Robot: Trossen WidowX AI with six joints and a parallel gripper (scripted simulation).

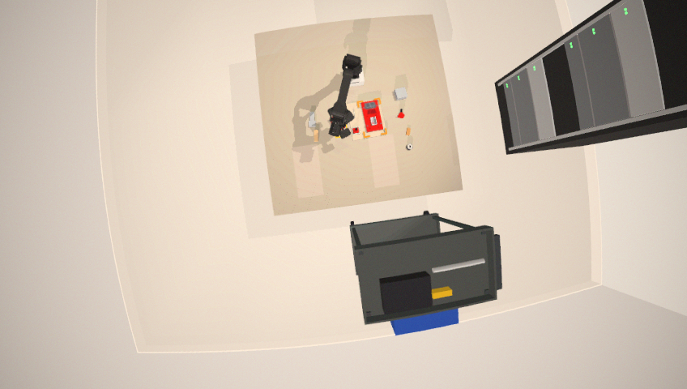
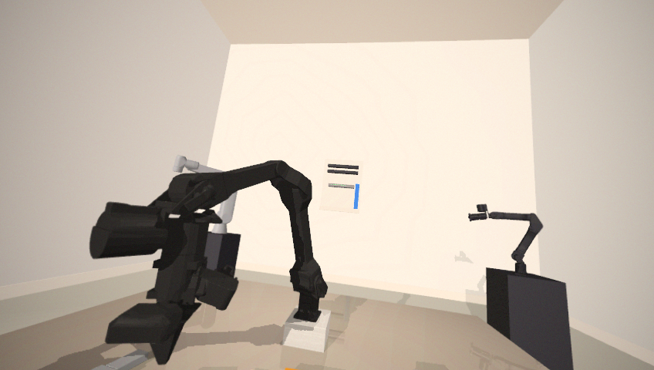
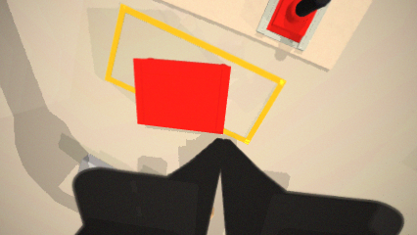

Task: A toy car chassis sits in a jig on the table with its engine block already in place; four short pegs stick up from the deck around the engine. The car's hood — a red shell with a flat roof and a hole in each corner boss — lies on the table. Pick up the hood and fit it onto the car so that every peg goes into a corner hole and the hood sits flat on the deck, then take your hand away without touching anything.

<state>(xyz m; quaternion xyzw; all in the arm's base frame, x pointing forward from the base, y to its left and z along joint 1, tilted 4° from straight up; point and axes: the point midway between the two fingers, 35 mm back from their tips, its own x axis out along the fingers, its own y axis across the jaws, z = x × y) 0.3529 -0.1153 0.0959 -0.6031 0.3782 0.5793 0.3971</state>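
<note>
Right now my gripper tip is 50 mm past the red hood, 10 mm to the left of it and 80 mm above it. The rest, counted from my gripper tip: jig (60 mm behind, 200 mm to the left, 80 mm below).
</note>
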